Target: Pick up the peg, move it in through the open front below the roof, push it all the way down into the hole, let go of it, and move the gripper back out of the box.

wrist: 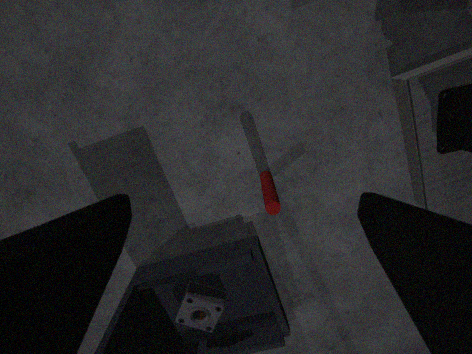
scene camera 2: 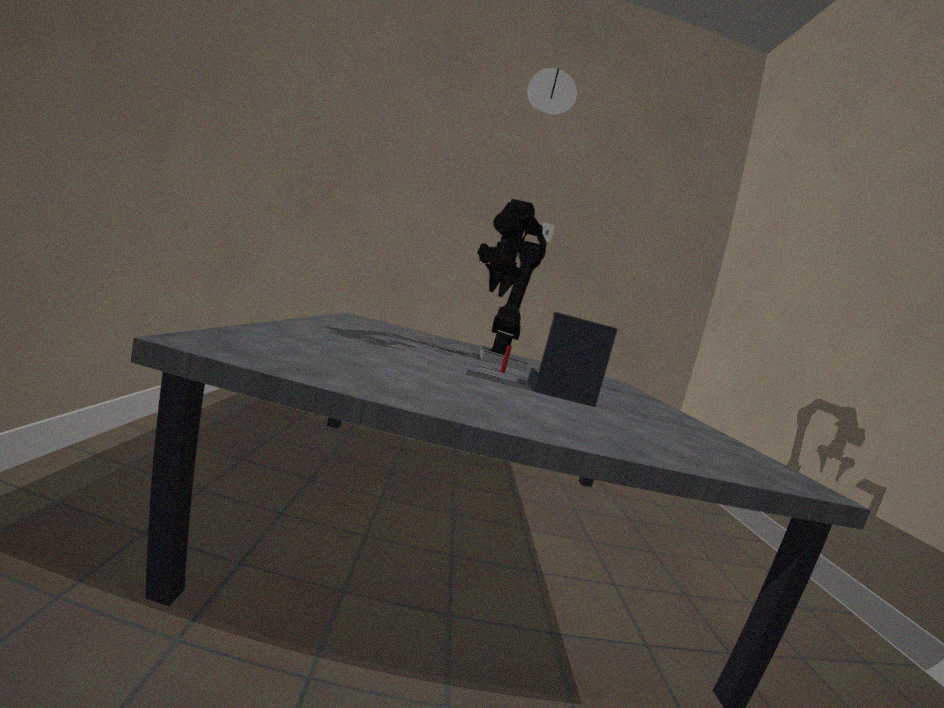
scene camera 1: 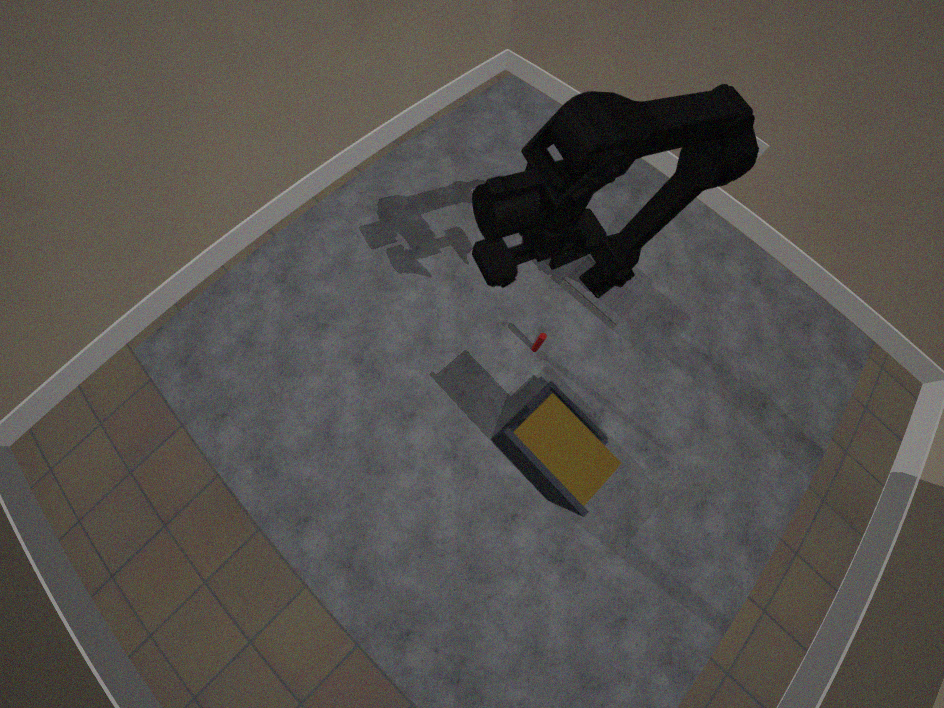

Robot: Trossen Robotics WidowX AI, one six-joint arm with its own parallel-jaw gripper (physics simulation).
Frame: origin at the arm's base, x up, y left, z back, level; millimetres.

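Seen in the pictures: gripper, fingertip midpoint: (wrist: 246, 204) (scene camera 2: 495, 294) (scene camera 1: 527, 276); arm's base at its link origin: (wrist: 469, 116) (scene camera 2: 499, 352) (scene camera 1: 597, 280).
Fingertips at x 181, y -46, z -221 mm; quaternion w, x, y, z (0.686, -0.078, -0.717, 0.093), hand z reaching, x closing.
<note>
Pixels of each thing's top centre, then the offset from my fingertips to it. "pt": a spot on its surface instead. Level surfaces: height alone.
- red peg at its top centre: (wrist: 273, 208) (scene camera 1: 543, 336) (scene camera 2: 509, 345) dx -134, dy +75, dz +11 mm
- dark box at its top centre: (scene camera 1: 583, 431) (scene camera 2: 579, 319) dx -12, dy +238, dz -93 mm
- yellow roof at a spot on its surface: (scene camera 1: 568, 448) pt dx -11, dy +241, dz -127 mm
- pale square plate at its top centre: (wrist: 199, 317) dx -173, dy +229, dz -110 mm
- round hole at a spot on its surface: (wrist: 200, 315) pt dx -181, dy +235, dz -111 mm
- grey table at its surface level: dx -214 mm
The red peg (scene camera 1: 539, 342) (scene camera 2: 506, 358) (wrist: 270, 192) stands upright on the table near the box. The dark box (scene camera 1: 531, 466) (scene camera 2: 577, 358) (wrist: 225, 251) has a yellow roof (scene camera 1: 568, 448). In the wrist view, a pale square plate (wrist: 204, 304) with a round hole (wrist: 200, 315) shows inside the box. My gripper (scene camera 2: 497, 291) (wrist: 246, 204) is open and empty, high above the table. In the wrist view the peg appears between the widely spread fingertips, slightly right of centre, but far below them. In scene camera 1 the fingertips are hidden by the arm.
The grey table (scene camera 1: 366, 457) (scene camera 2: 396, 396) carries the arm, peg and box. The arm's base shows at the right edge of the wrist view. Shadows of the box and arm fall on the table. The box stands beside the peg, with its roof raised above the table.
</note>
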